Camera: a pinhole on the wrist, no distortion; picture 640 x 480 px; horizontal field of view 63.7 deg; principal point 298.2 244.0 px. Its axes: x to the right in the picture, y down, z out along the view. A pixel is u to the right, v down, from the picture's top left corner.
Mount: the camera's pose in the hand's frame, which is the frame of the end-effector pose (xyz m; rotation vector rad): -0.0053 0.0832 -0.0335 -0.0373 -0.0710 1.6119
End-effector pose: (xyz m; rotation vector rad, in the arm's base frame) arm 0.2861 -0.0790 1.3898 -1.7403 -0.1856 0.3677
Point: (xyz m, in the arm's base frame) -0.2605 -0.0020 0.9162
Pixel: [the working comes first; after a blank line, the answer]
In the camera's frame: 0.4306 0.3703 0.3889

outside the picture
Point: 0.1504 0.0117 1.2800
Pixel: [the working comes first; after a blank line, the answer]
In the camera's frame: 0.0230 0.0633 0.1865

361.8 418.7
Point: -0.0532 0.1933 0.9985
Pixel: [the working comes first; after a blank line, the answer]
In the camera's frame: 0.2861 0.1247 0.4706

611.4 380.5
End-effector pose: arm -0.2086 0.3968 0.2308 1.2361 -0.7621 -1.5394
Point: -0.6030 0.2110 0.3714
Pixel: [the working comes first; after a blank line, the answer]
In the camera's frame: -0.0129 -0.1642 0.4585

283.8 59.5
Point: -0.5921 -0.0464 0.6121
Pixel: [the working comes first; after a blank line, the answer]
In the camera's frame: 0.2837 -0.3429 0.5247

outside the picture
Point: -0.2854 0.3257 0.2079
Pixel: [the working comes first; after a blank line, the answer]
In the camera's frame: -0.1052 -0.0829 0.1040

outside the picture
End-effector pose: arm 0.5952 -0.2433 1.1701 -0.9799 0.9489 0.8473
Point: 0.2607 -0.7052 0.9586
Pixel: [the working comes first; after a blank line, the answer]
In the camera's frame: 0.1167 0.0195 -0.5392

behind the camera
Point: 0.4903 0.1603 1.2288
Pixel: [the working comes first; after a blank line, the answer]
In the camera's frame: 0.1349 -0.0092 0.3955

473.9 232.0
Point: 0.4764 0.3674 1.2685
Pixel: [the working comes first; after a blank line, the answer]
In the camera's frame: 0.2079 -0.0162 0.5936

478.6 230.0
